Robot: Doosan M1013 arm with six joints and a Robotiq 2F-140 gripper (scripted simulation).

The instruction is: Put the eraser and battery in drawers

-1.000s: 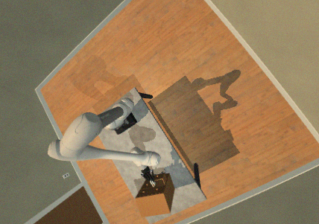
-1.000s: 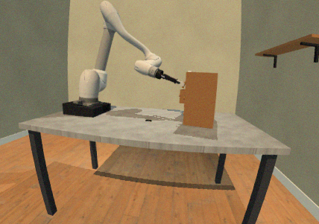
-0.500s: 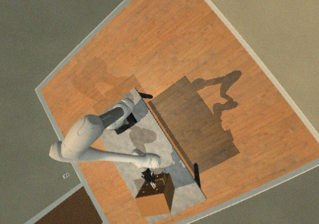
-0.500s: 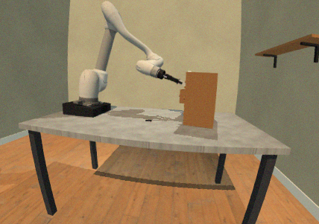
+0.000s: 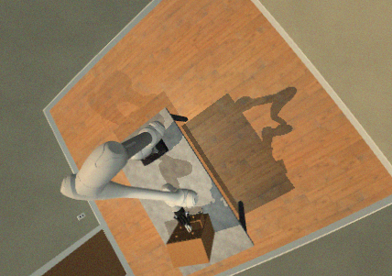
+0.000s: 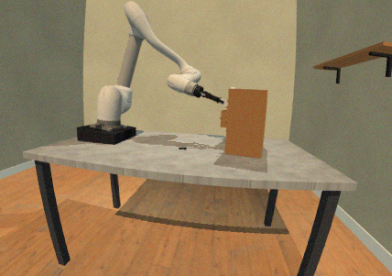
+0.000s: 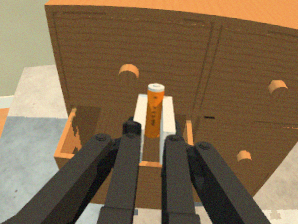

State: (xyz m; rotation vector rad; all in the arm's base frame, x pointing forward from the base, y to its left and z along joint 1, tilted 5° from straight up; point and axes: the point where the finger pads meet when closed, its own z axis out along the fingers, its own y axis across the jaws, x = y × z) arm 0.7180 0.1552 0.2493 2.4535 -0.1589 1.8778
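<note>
Now: the orange AA battery 3 cm ahead of my hand and 1 cm below it. Round my hand: eraser (14 cm ahead, 11 cm to the right, 14 cm below).
</note>
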